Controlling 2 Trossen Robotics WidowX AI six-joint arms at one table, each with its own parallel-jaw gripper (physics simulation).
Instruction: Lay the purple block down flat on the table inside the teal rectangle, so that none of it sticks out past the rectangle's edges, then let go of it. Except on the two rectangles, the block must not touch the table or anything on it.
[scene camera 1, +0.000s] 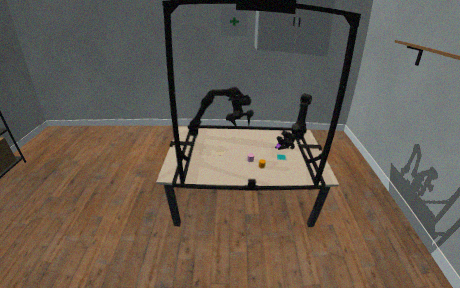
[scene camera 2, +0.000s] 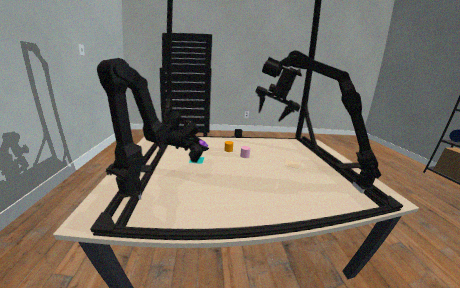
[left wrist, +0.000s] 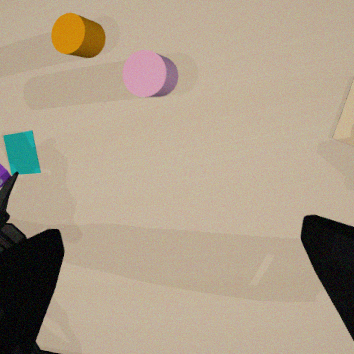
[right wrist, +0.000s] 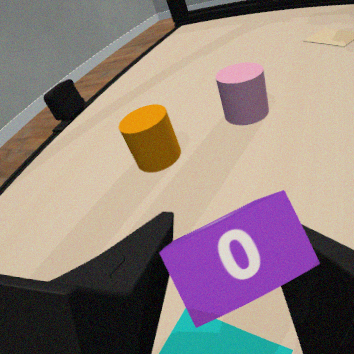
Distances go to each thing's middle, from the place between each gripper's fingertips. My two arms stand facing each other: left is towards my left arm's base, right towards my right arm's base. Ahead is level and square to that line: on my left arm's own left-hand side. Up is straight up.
My left hand is 90 mm past the pink cylinder (left wrist: 145, 73), 70 mm to the left of it and 200 mm above it. The rest, counted from my left hand: purple block (right wrist: 240, 256) (20 mm behind, 270 mm to the right, 140 mm below); orange cylinder (right wrist: 147, 131) (160 mm behind, 140 mm to the right, 200 mm below); teal rectangle (right wrist: 184, 328) (40 mm behind, 300 mm to the right, 220 mm below).
Now: right hand 5 cm to the left of the teal rectangle and 7 cm above it. Also, from my right hand: purple block 1 cm ahead, 2 cm to the right, 1 cm above; then pink cylinder 5 cm behind, 19 cm to the left, 5 cm below; then orange cylinder 12 cm behind, 11 cm to the left, 5 cm below.
